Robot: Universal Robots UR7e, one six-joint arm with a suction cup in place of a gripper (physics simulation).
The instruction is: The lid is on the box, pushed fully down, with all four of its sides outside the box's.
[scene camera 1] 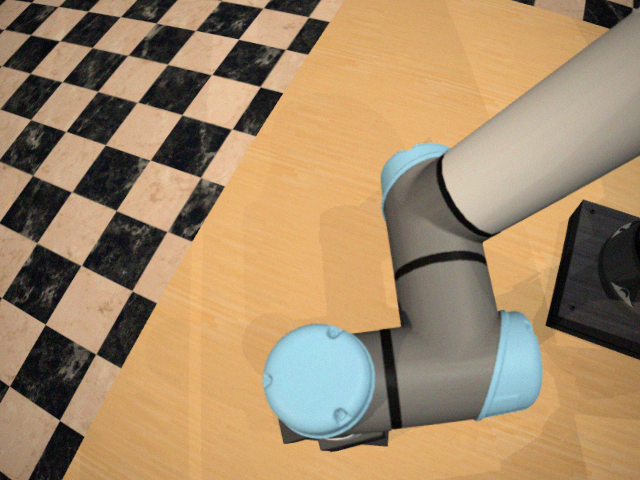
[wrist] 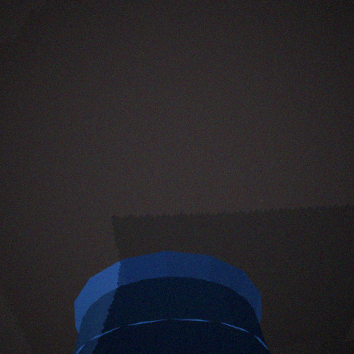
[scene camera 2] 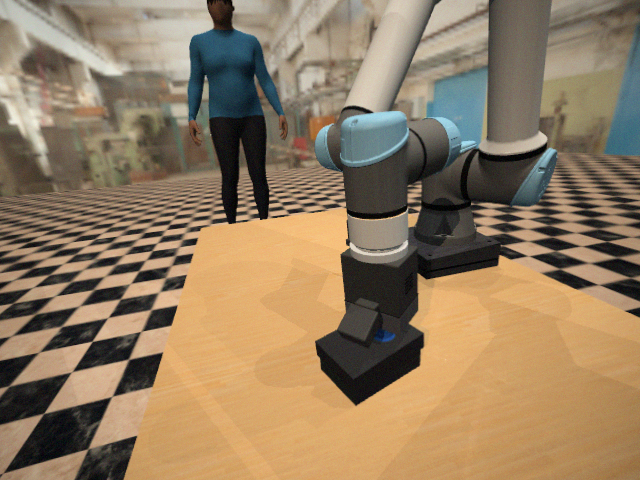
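Where they show: end effector, tool point: (wrist: 166,278) (scene camera 2: 383,340); arm's base, origin of the base link: (scene camera 2: 444,234).
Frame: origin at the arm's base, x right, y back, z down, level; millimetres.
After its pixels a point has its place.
Observation:
The dark lid (scene camera 1: 293,435) (scene camera 2: 354,361) @(x -298, y -440, z 10 mm) (wrist: 175,125) sits on the dark box (scene camera 2: 388,375) @(x -309, y -394, z 44 mm) on the table. In scene camera 2 the lid looks level, and its short rim stands slightly outside the box's walls on the two near sides. The box's lower walls show below the rim. The far two sides are hidden, and whether the lid is fully down is hard to tell. My gripper's blue suction cup (scene camera 2: 384,335) (wrist: 168,300) is on the lid's top and holds it. In scene camera 1 the arm covers most of the lid and hides the cup.
The wooden table (scene camera 1: 217,361) @(x -245, y -585, z 61 mm) (scene camera 2: 248,413) @(x -262, y -584, z 61 mm) bears the robot's dark base plate (scene camera 1: 563,289) @(x -44, y -123, z 14 mm) (scene camera 2: 460,258) @(x -100, y -45, z 23 mm) at the back right in scene camera 2. A table edge runs along the left of the lid and box. A person (scene camera 2: 230,77) in a blue top stands beyond the table.

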